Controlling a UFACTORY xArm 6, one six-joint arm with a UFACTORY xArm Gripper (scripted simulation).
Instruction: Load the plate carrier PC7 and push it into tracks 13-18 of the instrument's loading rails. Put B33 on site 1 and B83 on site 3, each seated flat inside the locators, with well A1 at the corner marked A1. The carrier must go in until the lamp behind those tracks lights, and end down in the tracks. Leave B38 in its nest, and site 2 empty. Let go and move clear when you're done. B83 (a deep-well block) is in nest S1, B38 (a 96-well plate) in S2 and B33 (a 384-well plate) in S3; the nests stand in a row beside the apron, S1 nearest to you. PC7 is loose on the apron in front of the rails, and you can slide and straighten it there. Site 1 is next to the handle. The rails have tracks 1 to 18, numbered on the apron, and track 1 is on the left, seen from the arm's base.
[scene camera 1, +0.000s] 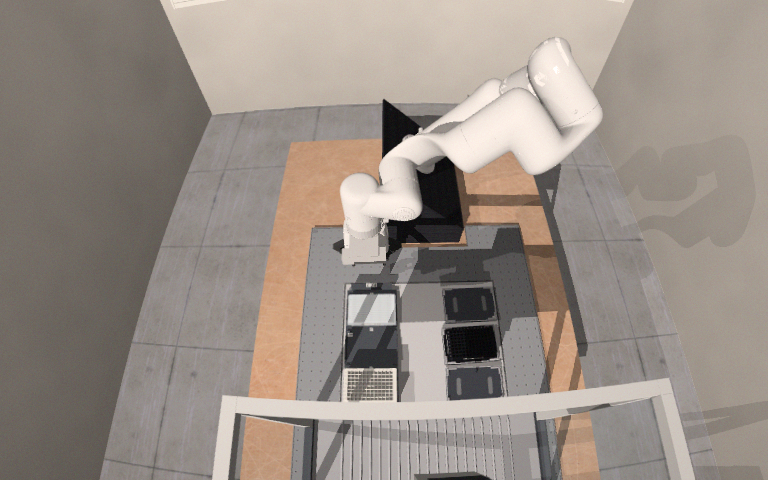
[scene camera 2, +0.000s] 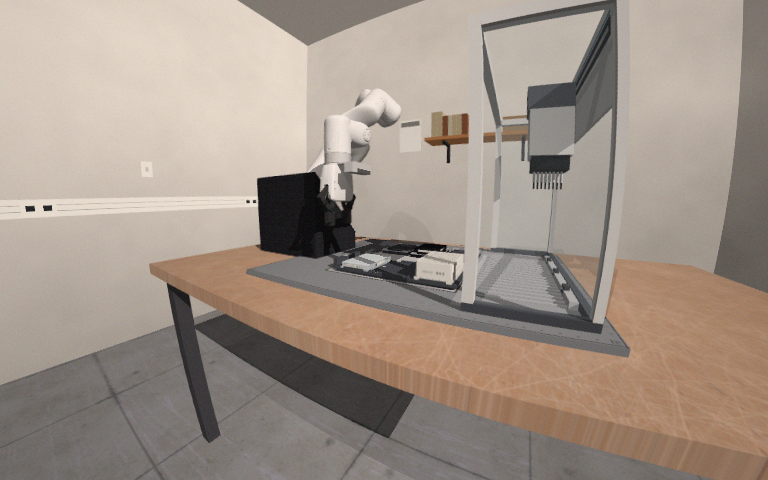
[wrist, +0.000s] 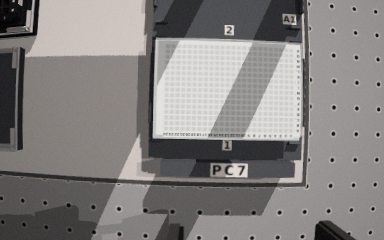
I see my gripper (scene camera 2: 338, 224), a plate carrier PC7 (scene camera 1: 365, 346) and a black plate B38 (scene camera 1: 484, 335).
The plate carrier PC7 also shows in scene camera 2 (scene camera 2: 404, 271) and in the wrist view (wrist: 180, 157).
